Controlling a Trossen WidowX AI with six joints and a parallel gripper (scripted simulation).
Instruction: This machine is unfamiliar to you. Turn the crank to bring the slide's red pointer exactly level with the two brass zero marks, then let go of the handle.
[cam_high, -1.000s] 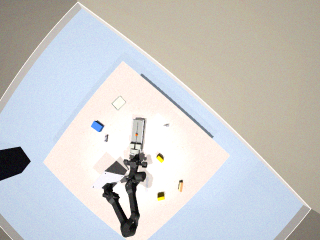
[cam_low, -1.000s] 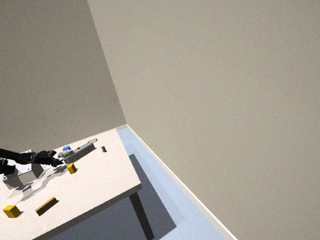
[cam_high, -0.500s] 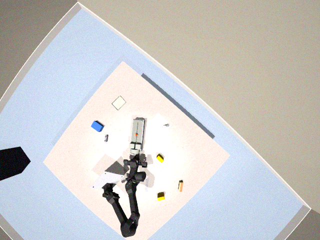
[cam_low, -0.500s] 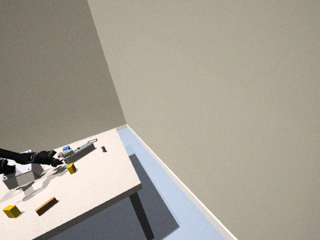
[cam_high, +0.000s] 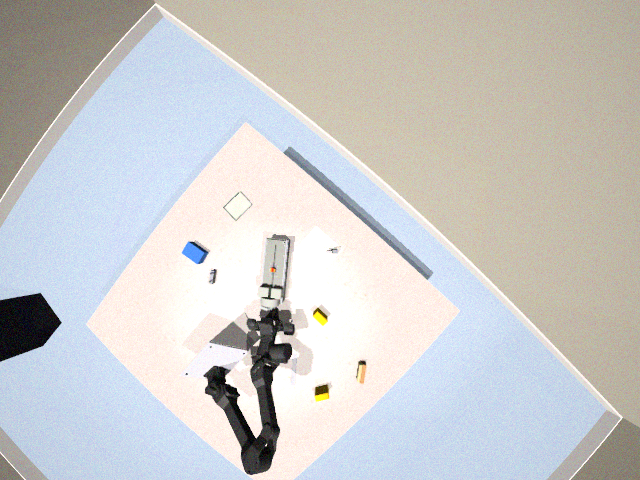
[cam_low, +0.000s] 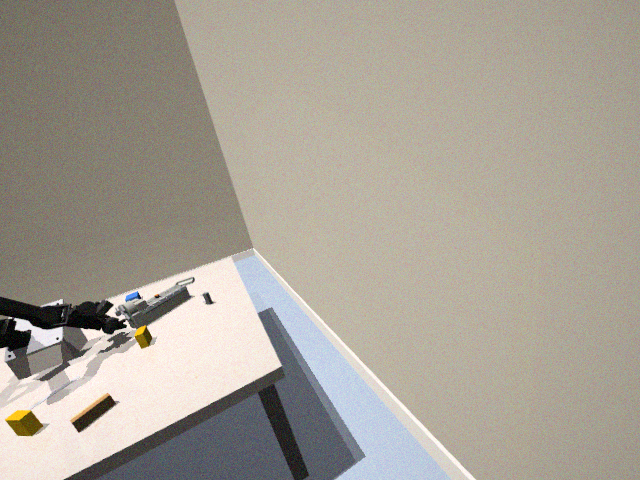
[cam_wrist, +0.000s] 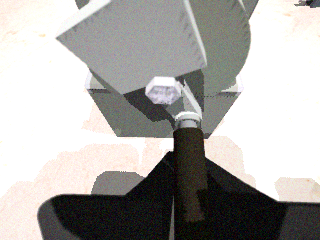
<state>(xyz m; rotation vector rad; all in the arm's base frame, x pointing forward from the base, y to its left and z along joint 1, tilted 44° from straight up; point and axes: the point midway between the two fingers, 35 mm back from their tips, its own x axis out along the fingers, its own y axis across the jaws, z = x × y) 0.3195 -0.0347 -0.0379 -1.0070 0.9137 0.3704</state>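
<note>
Now: the crank 10 mm behind my gripper tip and 40 mm above it. Also, from my gripper tip: blue block 110 mm behind, 420 mm to the left, 20 mm below; dark brown crank handle 10 mm behind, 10 mm to the right, 30 mm above; red pointer 120 mm ahead, 120 mm to the left, 50 mm above.
</note>
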